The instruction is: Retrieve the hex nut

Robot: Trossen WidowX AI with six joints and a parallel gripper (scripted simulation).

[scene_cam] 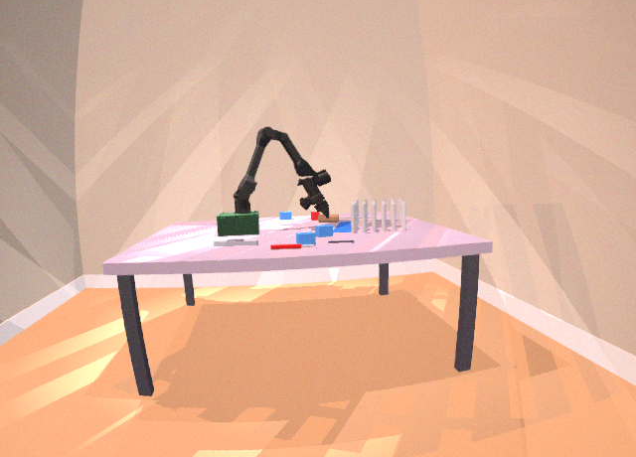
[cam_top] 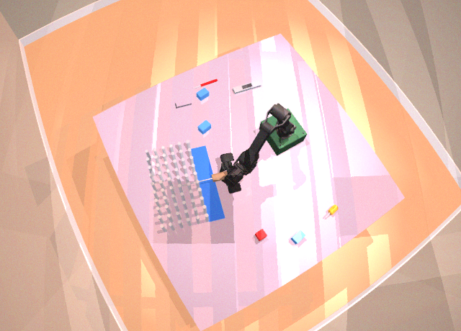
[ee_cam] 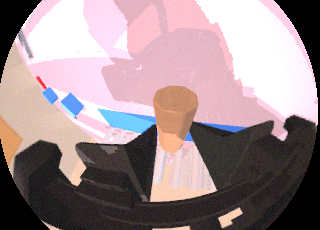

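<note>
Right now the blue taped strip is 7 cm ahead of my gripper tip, 4 cm below it and 1 cm to the right of it. From my gripper tip the other things lie so: red block (35 cm to the left, 3 cm behind, 2 cm below); then hook tool (10 cm ahead, 2 cm to the right); then black hex key (48 cm to the right, 3 cm below).
</note>
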